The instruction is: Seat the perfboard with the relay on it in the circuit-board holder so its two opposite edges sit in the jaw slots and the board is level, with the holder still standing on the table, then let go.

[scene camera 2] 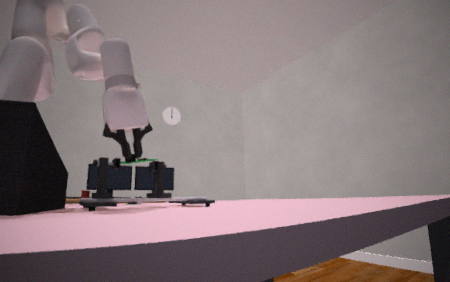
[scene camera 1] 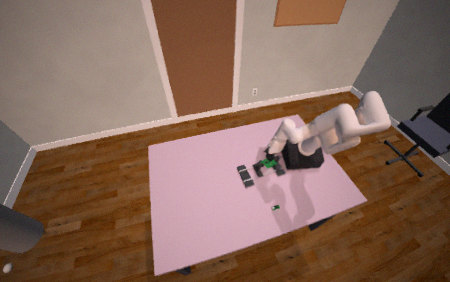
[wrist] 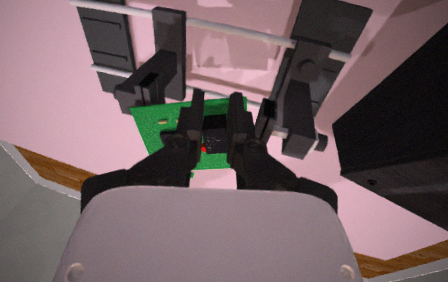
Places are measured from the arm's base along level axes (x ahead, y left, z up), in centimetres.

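Where they show: gripper, fingertip midpoint: [scene camera 2: 133, 158] [scene camera 1: 268, 157] [wrist: 216, 107]; arm's base, link origin: [scene camera 1: 306, 147].
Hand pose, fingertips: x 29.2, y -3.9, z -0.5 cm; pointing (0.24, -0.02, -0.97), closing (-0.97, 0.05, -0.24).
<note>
Things, the pixels of their top centre, and the offset from my fingertips. "pt": a spot on its surface instead. Level surfaces: height alone.
- green perfboard, top centre: [wrist: 190, 153] [scene camera 2: 135, 154] [scene camera 1: 269, 160] dx +1.6, dy +3.6, dz +1.6 cm
- black relay, top centre: [wrist: 211, 145] dx -0.2, dy +2.2, dz +1.6 cm
- dark circuit-board holder, top centre: [wrist: 160, 112] [scene camera 2: 148, 161] [scene camera 1: 263, 161] dx +4.6, dy +1.7, dz -0.2 cm
- dark strip with two light bands, surface spot: [scene camera 1: 245, 176] pt dx +16.8, dy +1.7, dz -10.3 cm
- pink table, surface height: dz -11.9 cm
- small green piece, top centre: [scene camera 1: 275, 206] dx +9.7, dy +27.7, dz -10.6 cm
The green perfboard [scene camera 1: 270, 163] [scene camera 2: 146, 160] [wrist: 150, 130] carries a black relay [wrist: 215, 137]. My gripper [scene camera 1: 270, 157] [scene camera 2: 131, 158] [wrist: 216, 107] is shut on the relay, with a finger on each side. The dark circuit-board holder [scene camera 1: 258, 169] [scene camera 2: 159, 180] [wrist: 170, 45] stands upright on the table. In scene view 2 the board is at the height of the jaw tops and slightly tilted, its right end higher. In the wrist view its far left corner is close by the left jaw [wrist: 145, 87], and a gap shows between its right edge and the right jaw [wrist: 266, 115]. Slot contact is unclear.
A dark strip with two light bands [scene camera 1: 245, 176] lies beside the holder on the pink table [scene camera 1: 195, 200]. A small green piece [scene camera 1: 275, 207] lies nearer the table's front edge. The robot's black base [scene camera 1: 302, 159] [scene camera 2: 30, 160] [wrist: 400, 125] stands close to the holder.
</note>
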